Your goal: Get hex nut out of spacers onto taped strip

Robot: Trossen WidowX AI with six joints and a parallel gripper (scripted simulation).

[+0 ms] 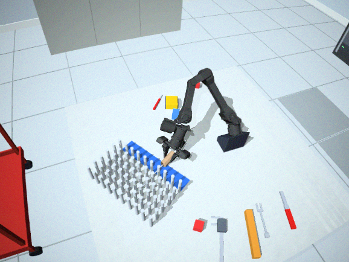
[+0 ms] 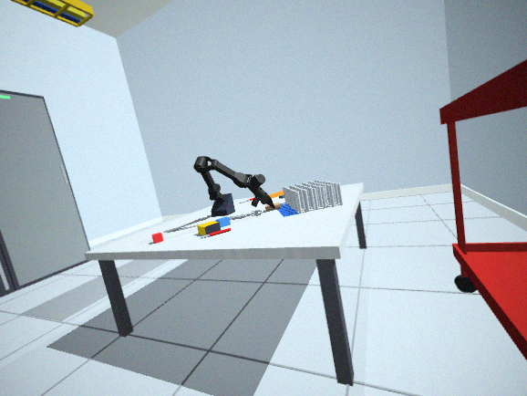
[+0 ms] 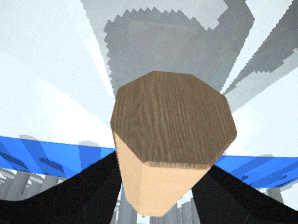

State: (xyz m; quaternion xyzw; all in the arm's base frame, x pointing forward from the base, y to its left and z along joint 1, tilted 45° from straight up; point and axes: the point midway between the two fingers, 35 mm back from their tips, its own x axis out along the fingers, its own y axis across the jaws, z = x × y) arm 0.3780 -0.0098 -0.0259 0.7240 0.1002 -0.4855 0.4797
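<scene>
Right now my gripper tip is 70 mm short of the blue taped strip and 10 mm above it. The rest, counted from my gripper tip: orange bar: 280 mm behind, 480 mm to the left; then blue block: 130 mm behind, 310 mm to the right, 10 mm above; then metal rod: 80 mm ahead, 60 mm to the left.
</scene>
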